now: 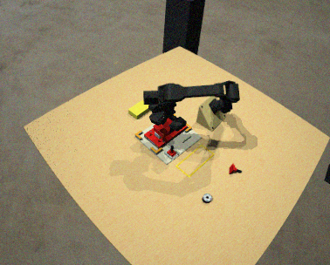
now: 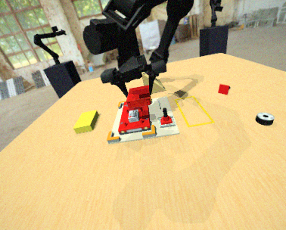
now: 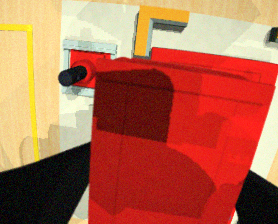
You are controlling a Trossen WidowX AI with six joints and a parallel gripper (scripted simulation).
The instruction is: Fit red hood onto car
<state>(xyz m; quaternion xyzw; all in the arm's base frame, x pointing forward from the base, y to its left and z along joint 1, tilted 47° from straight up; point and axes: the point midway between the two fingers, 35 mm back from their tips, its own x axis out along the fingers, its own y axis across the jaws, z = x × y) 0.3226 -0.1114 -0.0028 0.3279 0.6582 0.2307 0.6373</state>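
Right now the grey engine block is 1 cm behind my gripper tip, 3 cm to the right of it and 8 cm below it. The rest, counted from my gripper tip: white ring 13 cm ahead, 34 cm to the left, 10 cm below; then yellow block 8 cm behind, 24 cm to the right, 9 cm below; then red hood 1 cm above.
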